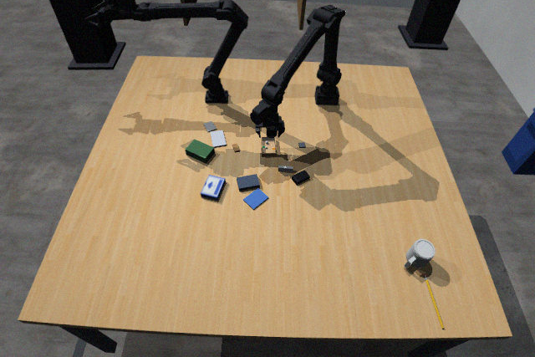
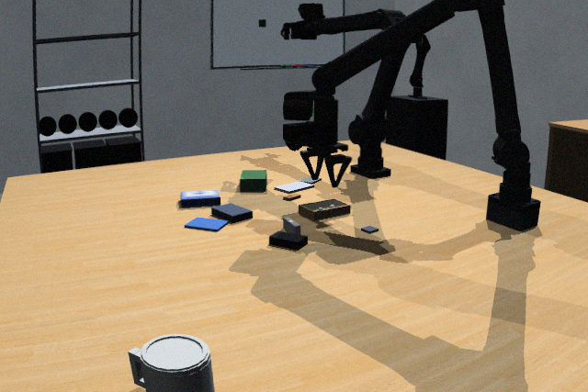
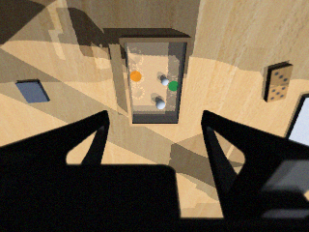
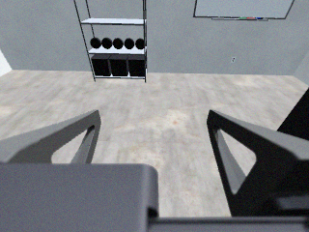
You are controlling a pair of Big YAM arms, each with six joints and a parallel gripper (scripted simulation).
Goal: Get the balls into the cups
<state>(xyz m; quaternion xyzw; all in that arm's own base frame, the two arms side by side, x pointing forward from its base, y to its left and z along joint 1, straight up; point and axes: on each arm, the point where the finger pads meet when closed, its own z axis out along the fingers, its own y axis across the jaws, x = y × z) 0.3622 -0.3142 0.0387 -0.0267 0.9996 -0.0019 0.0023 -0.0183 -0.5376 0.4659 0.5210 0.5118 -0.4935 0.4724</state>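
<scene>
The covered wooden puzzle is 8 cm below my left hand. Also, from my left hand: white card 24 cm to the right, 8 cm below, 5 cm behind; blue tile 29 cm ahead, 8 cm below, 6 cm to the right; black box 18 cm ahead, 14 cm to the left, 8 cm below.
</scene>
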